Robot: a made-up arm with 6 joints. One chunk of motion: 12 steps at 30 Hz.
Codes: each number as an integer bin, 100 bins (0 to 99) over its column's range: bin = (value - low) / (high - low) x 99, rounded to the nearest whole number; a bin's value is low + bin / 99 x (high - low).
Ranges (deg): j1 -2..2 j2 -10..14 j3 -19..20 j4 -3..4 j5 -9..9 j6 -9..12
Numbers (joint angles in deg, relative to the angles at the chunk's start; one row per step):
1: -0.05 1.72 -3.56 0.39 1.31 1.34
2: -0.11 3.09 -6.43 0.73 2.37 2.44
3: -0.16 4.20 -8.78 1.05 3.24 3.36
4: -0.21 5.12 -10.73 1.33 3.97 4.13
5: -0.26 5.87 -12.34 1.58 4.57 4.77
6: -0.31 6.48 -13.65 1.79 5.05 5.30
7: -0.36 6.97 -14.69 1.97 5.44 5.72
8: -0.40 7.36 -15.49 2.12 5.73 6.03
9: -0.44 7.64 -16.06 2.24 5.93 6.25
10: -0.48 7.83 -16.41 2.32 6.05 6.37
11: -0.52 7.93 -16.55 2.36 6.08 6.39
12: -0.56 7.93 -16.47 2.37 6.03 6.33
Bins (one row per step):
1: 48 48 39 48 57 49
2: 47 54 32 53 63 54
3: 46 59 26 57 67 58
4: 44 62 21 61 71 62
5: 43 65 17 65 75 65
6: 42 68 14 68 77 67
7: 41 70 11 70 79 69
8: 40 72 9 72 81 71
9: 39 73 7 74 82 72
10: 38 74 7 75 83 72
11: 37 74 6 76 83 73
12: 36 74 6 76 83 72

